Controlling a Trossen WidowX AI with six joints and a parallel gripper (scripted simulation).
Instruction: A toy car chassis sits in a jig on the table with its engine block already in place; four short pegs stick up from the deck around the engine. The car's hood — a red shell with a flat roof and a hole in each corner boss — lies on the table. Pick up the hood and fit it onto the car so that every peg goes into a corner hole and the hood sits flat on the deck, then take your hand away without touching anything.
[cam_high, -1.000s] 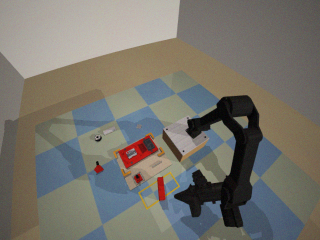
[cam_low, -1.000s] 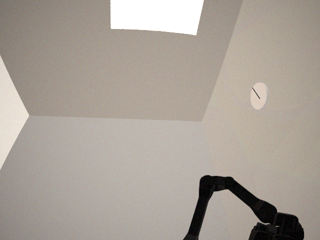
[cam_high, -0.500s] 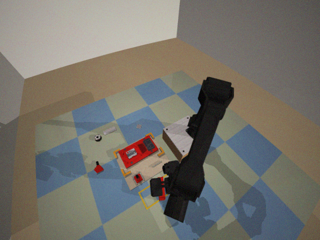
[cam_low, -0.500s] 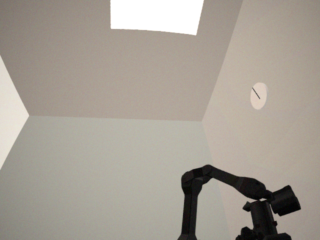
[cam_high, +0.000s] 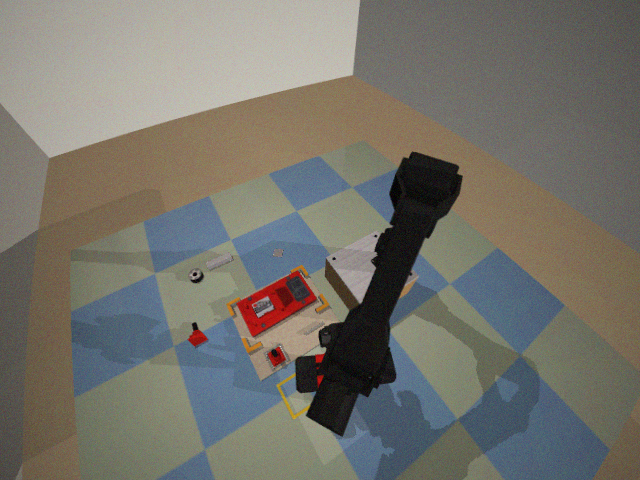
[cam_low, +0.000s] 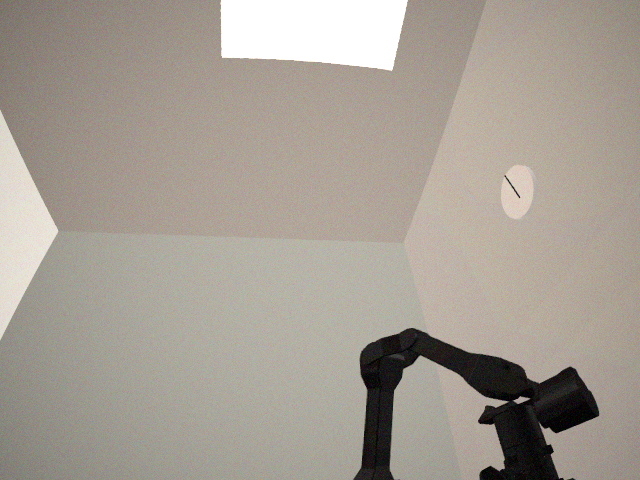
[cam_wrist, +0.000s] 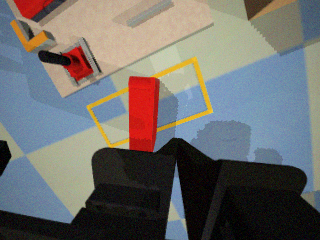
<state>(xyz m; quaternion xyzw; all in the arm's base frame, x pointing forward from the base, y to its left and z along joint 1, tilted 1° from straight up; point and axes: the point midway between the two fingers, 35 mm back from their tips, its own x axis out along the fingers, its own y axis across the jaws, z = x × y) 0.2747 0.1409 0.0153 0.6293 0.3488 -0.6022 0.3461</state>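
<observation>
Right now my gripper tip is 5 cm above the red hood, 3 cm to the left of it and 3 cm short of it. Round my gripper tip: wheel 49 cm to the right, 17 cm ahead, 7 cm below; small grey disc 41 cm to the right, 8 cm below, 8 cm behind; grey engine block 26 cm to the right, 6 cm below, 5 cm ahead.
</observation>
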